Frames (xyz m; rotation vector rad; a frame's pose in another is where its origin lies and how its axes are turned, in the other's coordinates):
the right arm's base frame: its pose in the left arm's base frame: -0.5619 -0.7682 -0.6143 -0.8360 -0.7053 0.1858
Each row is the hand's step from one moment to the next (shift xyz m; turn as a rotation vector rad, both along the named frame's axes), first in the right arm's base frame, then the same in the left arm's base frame.
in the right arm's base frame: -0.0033 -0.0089 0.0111 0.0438 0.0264 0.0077
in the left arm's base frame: -0.0106 -0.0005 0.0100 0.0314 0.0406 0.0060
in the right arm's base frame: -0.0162 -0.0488 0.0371 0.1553 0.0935 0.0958
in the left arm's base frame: -0.0417 -0.0166 0.0448 0.0676 0.1861 0.0531
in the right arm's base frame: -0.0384 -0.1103 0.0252 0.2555 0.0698 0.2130
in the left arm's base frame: -0.0581 -0.0743 0.0734 0.0662 0.2841 0.1745
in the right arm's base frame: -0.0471 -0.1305 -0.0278 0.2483 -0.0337 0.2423
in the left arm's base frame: -0.0331 -0.1241 0.0594 0.0300 0.2299 0.2603
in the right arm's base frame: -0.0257 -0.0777 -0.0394 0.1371 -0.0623 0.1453
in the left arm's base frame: -0.0033 -0.0870 0.0260 0.0041 0.1048 0.1811
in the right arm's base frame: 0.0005 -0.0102 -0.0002 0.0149 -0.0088 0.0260
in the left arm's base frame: -0.0007 -0.0067 0.0076 -0.0063 0.0163 0.0259
